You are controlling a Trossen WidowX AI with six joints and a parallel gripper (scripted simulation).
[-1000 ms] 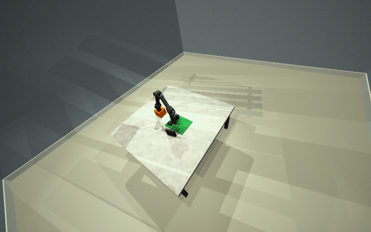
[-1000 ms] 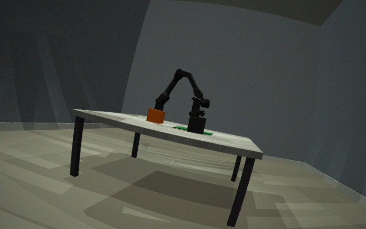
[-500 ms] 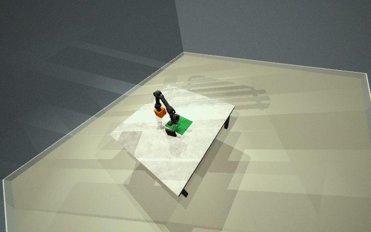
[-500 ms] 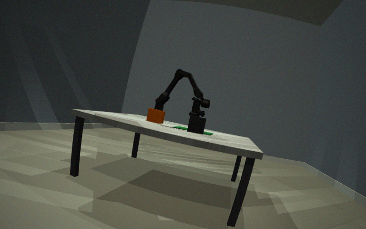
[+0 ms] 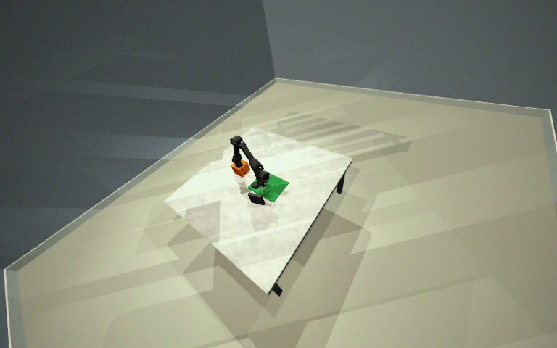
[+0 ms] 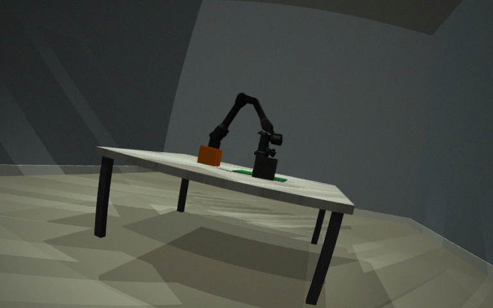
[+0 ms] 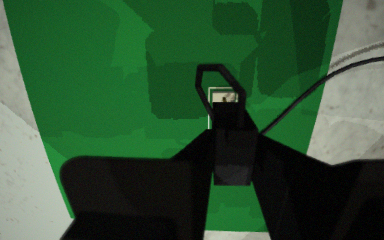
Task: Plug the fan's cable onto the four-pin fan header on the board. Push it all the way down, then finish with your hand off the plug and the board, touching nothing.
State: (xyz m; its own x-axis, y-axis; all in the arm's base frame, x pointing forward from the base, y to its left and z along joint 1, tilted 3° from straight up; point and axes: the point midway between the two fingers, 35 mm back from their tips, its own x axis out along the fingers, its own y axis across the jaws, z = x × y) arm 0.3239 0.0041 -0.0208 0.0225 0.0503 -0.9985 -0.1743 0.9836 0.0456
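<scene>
Right now my gripper tip is 10 mm below the black plug. From my gripper tip the other things lie so: black fan 70 mm ahead, 120 mm to the right, 20 mm above; board 10 mm ahead, 50 mm to the left, 60 mm below; white four-pin fan header 40 mm below.
</scene>
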